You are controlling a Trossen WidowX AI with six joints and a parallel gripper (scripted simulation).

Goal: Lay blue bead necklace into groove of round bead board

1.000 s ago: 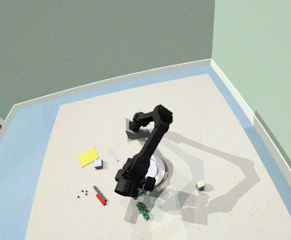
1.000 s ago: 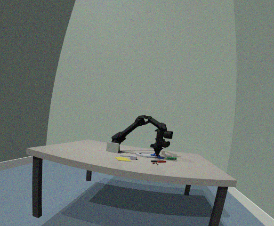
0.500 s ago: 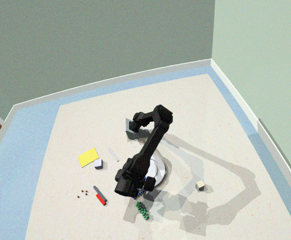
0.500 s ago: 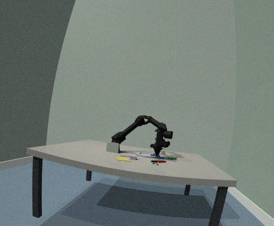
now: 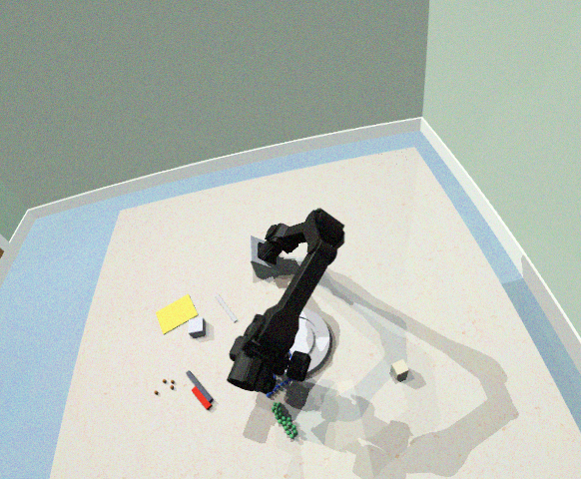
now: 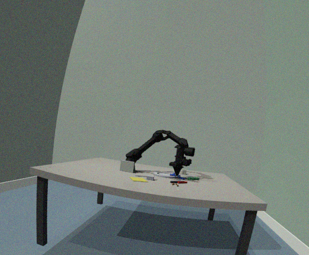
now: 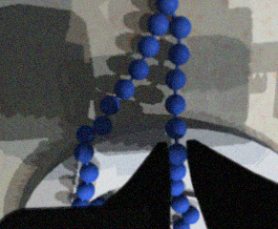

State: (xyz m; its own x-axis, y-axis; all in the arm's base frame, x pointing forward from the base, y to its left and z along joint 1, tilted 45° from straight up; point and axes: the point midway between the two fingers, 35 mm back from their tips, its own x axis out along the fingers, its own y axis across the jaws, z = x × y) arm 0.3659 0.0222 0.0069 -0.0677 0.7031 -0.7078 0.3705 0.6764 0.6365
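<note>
Now: the round bead board 8 cm behind my gripper tip, 4 cm to the left of it and 1 cm below it. From my gripper tip the other things lie so: white cube: 15 cm behind, 23 cm to the right, 1 cm below; then grey tool: 4 cm ahead, 21 cm to the right, 1 cm below; then stick: 21 cm behind, 15 cm to the right, 2 cm below.
</note>
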